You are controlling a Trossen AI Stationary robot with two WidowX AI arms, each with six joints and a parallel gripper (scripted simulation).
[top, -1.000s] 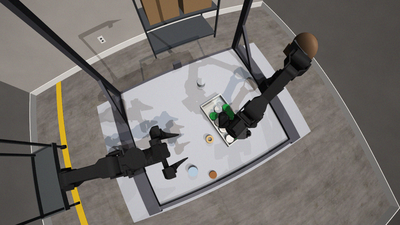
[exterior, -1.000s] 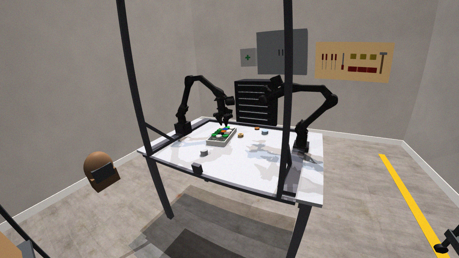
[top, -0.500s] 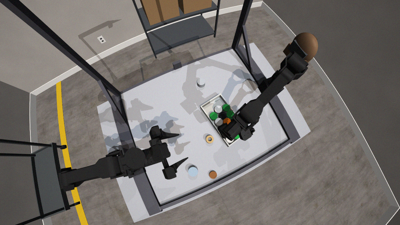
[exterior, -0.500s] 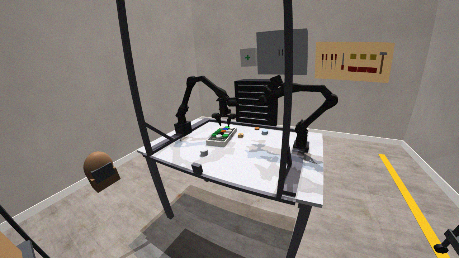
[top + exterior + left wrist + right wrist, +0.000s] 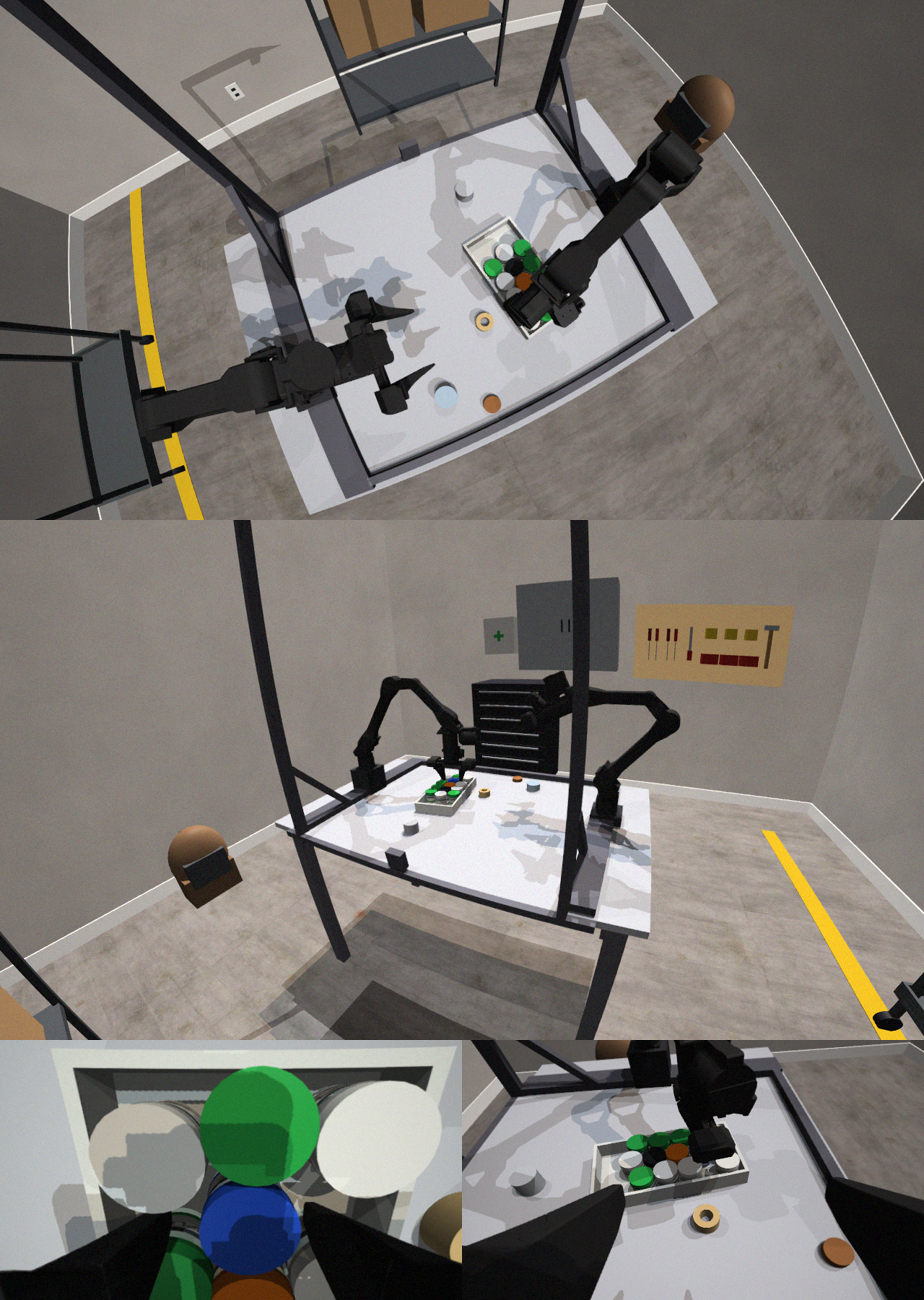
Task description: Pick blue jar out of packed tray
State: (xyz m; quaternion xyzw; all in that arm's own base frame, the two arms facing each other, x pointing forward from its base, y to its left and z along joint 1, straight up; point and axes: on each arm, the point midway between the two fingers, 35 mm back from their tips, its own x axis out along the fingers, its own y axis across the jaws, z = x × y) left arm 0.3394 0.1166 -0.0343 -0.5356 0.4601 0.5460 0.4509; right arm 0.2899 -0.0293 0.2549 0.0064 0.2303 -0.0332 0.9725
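My left gripper is now 40 mm above the blue jar. Also, from my left hand: pale blue disc 90 mm ahead, 300 mm to the right, 50 mm below; then brown disc 160 mm ahead, 220 mm to the right, 60 mm below; then orange jar 50 mm behind, 10 mm to the right, 40 mm below.
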